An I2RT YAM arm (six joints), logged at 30 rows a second.
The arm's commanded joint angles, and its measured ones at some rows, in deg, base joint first. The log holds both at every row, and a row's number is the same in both.
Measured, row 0: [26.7 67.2 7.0 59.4 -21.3 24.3]
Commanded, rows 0 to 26: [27.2 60.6 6.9 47.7 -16.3 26.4]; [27.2 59.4 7.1 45.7 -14.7 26.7]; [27.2 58.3 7.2 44.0 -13.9 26.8]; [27.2 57.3 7.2 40.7 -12.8 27.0]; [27.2 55.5 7.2 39.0 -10.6 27.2]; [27.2 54.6 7.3 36.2 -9.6 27.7]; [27.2 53.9 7.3 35.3 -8.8 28.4]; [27.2 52.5 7.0 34.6 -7.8 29.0]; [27.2 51.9 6.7 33.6 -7.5 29.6]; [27.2 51.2 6.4 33.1 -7.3 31.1]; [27.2 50.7 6.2 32.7 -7.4 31.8]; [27.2 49.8 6.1 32.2 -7.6 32.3]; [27.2 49.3 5.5 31.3 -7.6 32.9]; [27.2 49.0 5.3 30.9 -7.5 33.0]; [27.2 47.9 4.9 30.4 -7.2 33.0]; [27.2 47.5 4.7 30.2 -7.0 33.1]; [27.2 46.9 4.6 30.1 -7.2 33.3]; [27.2 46.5 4.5 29.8 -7.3 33.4]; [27.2 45.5 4.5 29.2 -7.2 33.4]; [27.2 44.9 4.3 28.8 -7.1 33.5]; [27.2 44.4 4.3 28.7 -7.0 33.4]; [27.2 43.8 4.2 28.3 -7.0 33.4]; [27.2 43.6 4.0 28.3 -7.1 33.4]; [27.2 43.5 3.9 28.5 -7.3 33.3]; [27.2 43.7 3.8 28.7 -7.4 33.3]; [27.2 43.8 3.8 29.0 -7.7 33.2]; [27.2 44.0 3.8 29.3 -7.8 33.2]
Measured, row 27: [26.7 44.1 4.1 28.4 -8.1 33.0]
